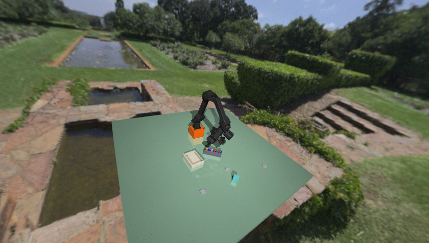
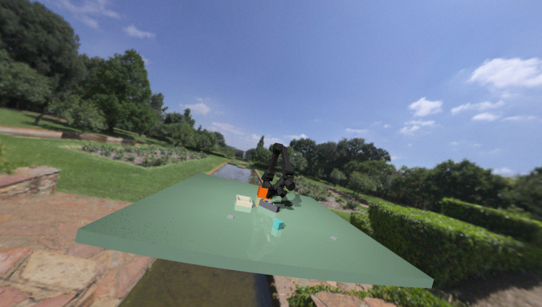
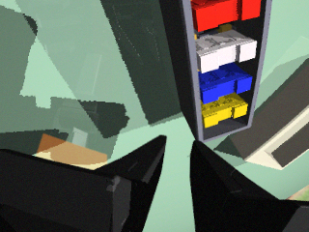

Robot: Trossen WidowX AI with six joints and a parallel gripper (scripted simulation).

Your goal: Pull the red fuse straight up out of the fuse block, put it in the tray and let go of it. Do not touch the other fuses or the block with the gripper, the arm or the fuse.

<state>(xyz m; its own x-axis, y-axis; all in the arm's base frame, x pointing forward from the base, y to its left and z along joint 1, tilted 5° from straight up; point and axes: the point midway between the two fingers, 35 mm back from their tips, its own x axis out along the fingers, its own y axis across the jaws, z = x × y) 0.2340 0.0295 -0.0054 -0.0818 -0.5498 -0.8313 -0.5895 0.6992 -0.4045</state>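
The white fuse lies 50 mm ahead of my gripper tip, 10 mm to the left of it and 20 mm below it. Round my gripper tip: blue fuse 40 mm ahead, 20 mm below; then red fuse 60 mm ahead, 30 mm to the left, 20 mm below; then yellow fuse 30 mm ahead, 20 mm to the right, 20 mm below.
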